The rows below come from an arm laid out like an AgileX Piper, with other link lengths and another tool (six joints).
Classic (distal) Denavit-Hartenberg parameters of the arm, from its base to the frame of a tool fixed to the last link. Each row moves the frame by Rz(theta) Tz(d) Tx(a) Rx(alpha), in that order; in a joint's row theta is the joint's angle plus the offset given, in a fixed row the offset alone. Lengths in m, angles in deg.
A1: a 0; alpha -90; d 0.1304; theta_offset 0
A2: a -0.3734; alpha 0; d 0; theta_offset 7.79
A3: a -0.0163; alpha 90; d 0; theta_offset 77.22
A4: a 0; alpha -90; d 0.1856; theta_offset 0
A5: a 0; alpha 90; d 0; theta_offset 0
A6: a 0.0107; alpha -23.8; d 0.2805; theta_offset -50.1
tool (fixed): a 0; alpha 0; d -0.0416; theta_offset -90
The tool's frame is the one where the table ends.
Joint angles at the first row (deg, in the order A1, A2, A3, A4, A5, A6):
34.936, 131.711, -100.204, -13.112, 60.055, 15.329
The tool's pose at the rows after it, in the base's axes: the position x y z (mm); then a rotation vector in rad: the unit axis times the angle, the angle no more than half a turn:
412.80 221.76 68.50 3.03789 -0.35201 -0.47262
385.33 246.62 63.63 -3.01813 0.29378 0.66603
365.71 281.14 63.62 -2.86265 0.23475 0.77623
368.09 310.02 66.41 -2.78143 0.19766 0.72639
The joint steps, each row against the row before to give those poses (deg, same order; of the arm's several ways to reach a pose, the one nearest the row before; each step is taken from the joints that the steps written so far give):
-0.179, -0.066, -0.193, 4.113, 2.865, -4.177
0.001, -0.070, 0.002, 9.634, 1.825, -5.507
-0.001, 0.060, -0.001, 10.361, -0.420, -4.779
0.961, 0.001, -0.001, 4.412, -4.180, -1.544

